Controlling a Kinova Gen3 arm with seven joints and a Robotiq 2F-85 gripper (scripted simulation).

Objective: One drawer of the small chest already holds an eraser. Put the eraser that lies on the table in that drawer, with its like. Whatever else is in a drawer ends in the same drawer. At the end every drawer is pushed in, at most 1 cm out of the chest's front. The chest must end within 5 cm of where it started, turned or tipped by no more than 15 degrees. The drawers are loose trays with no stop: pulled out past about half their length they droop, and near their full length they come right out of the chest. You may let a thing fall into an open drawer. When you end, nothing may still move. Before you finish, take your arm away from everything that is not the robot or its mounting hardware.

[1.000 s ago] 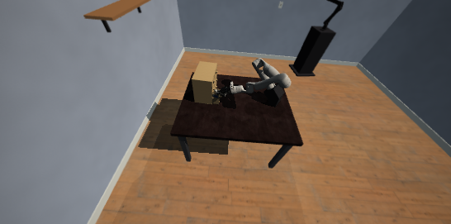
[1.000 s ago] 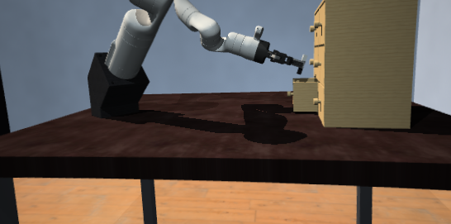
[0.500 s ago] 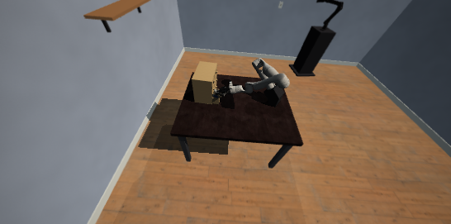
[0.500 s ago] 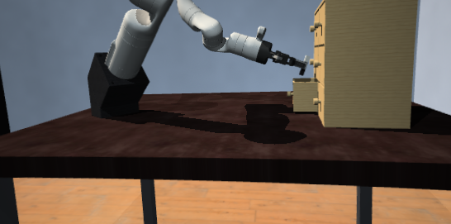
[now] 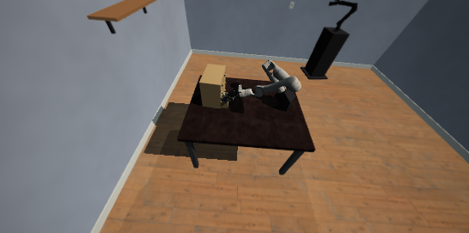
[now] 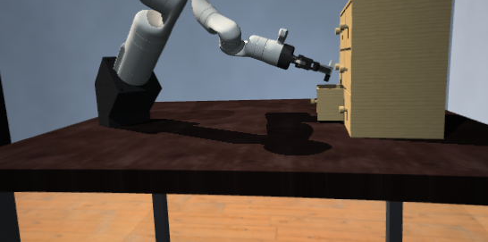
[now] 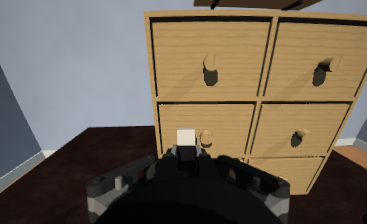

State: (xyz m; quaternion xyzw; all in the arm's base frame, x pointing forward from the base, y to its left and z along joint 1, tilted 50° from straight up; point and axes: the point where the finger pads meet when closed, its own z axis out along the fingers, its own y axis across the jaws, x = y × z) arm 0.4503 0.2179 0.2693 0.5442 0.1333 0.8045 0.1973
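Right now my hand is 1 cm short of the white eraser. Round my hand: blue eraser (13 cm below, 7 cm to the right, 2 cm ahead).
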